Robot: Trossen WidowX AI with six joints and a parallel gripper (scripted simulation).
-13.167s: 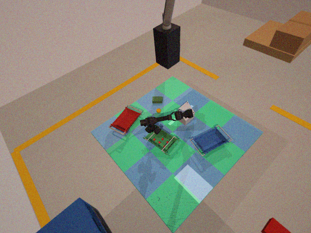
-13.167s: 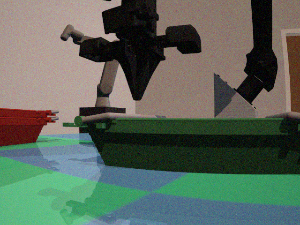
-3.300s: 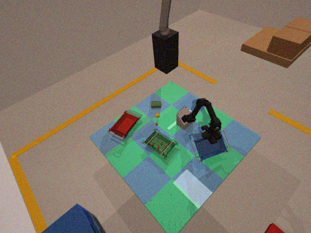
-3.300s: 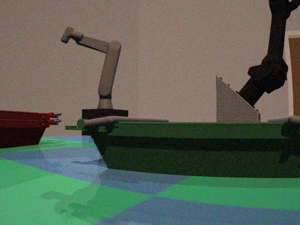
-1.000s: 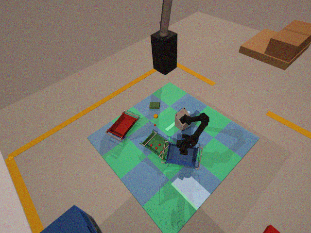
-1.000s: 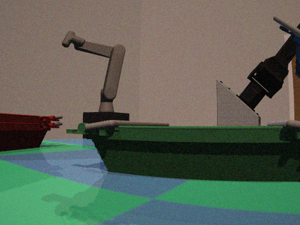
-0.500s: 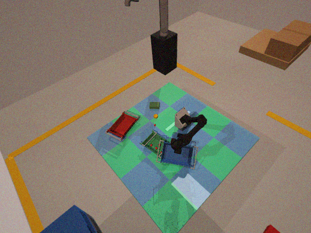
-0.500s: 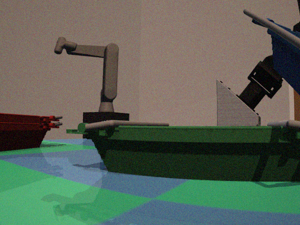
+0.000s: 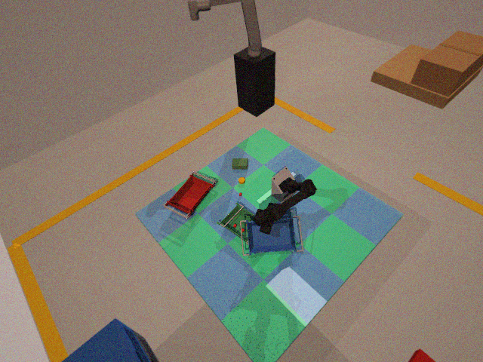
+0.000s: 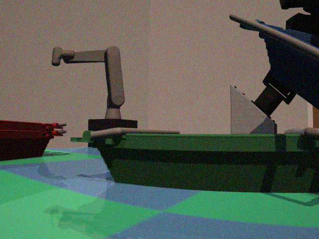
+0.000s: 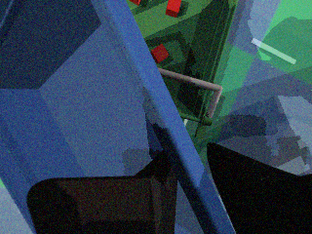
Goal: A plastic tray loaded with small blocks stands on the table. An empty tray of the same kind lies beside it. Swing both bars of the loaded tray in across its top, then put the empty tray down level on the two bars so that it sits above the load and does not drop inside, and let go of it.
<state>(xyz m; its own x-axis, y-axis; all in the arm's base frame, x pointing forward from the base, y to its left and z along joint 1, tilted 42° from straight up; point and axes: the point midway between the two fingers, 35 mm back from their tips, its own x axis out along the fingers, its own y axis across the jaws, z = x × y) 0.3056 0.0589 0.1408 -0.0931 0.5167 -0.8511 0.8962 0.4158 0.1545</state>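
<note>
Right now the blue tray is 7 cm to the left of my gripper tip, 5 cm ahead of it and 1 cm below it. From my gripper tip the other things lie so: orange piece 46 cm to the right, 20 cm behind, 14 cm below; small green block 59 cm to the right, 31 cm behind, 13 cm below.
</note>
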